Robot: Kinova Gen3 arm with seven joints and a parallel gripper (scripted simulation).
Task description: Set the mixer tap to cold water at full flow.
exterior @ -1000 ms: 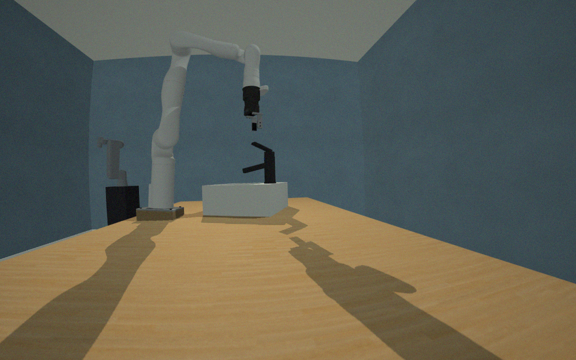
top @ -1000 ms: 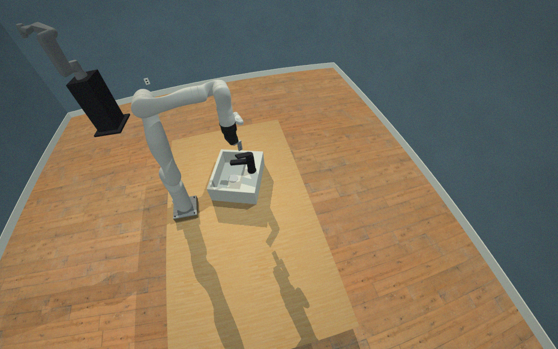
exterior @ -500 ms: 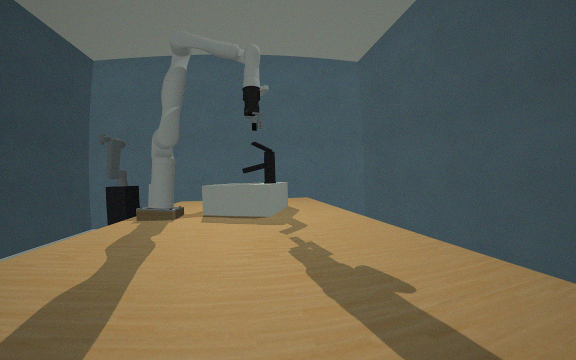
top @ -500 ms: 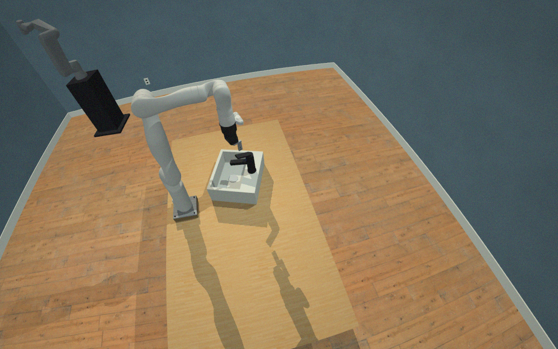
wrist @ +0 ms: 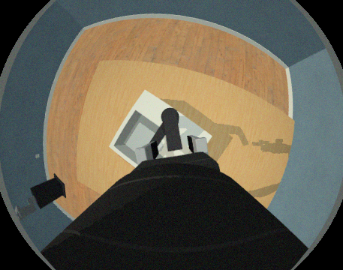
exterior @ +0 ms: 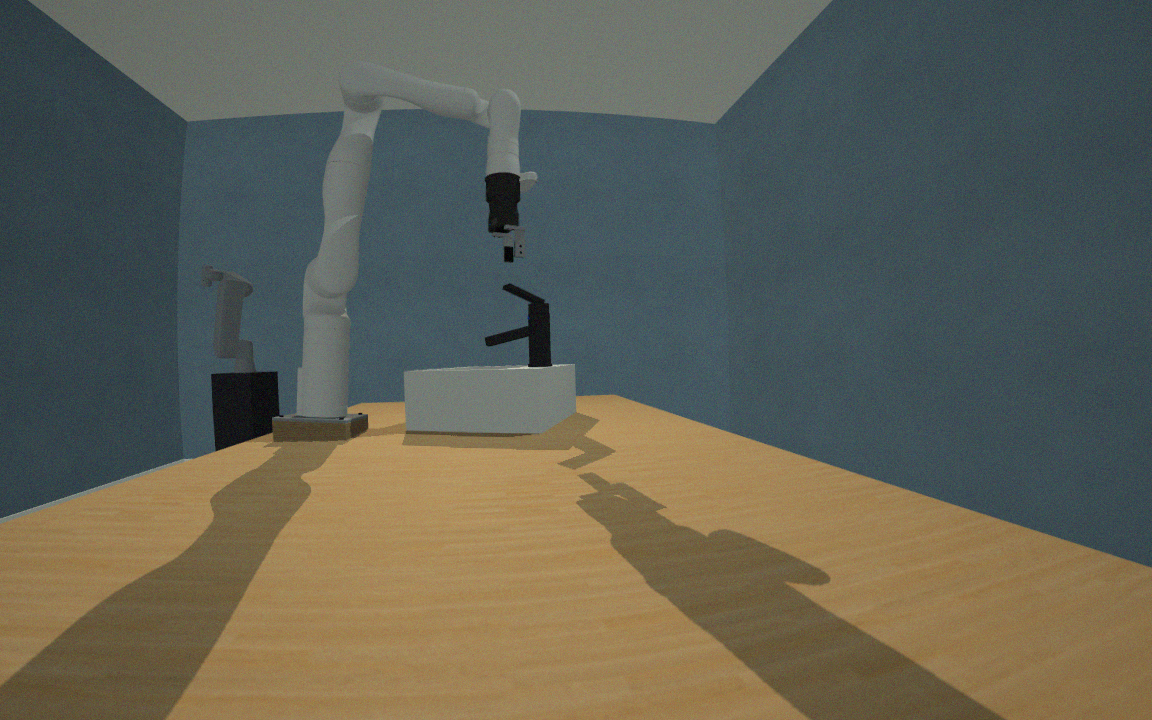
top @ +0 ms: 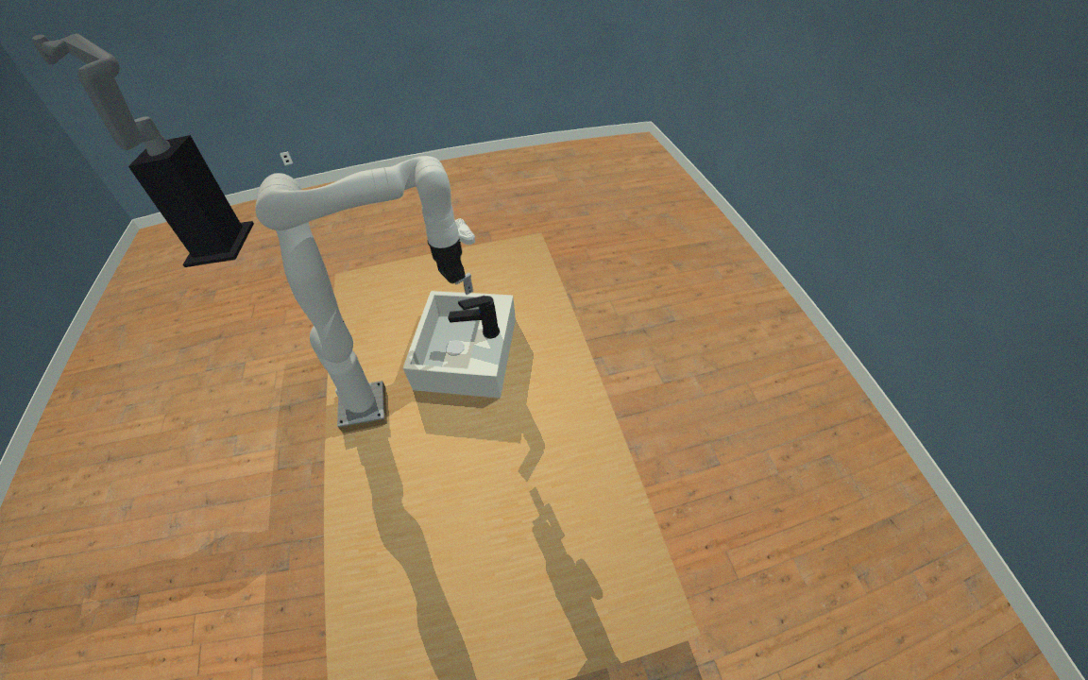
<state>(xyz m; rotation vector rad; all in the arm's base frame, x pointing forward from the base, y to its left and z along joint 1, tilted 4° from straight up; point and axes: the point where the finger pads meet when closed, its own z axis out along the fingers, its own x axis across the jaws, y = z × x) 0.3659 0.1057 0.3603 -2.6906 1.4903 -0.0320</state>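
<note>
The lever is 2 cm ahead of my hand, 1 cm to the left of it and 9 cm below it. Round my hand: white basin 7 cm behind, 6 cm to the left, 34 cm below.
</note>
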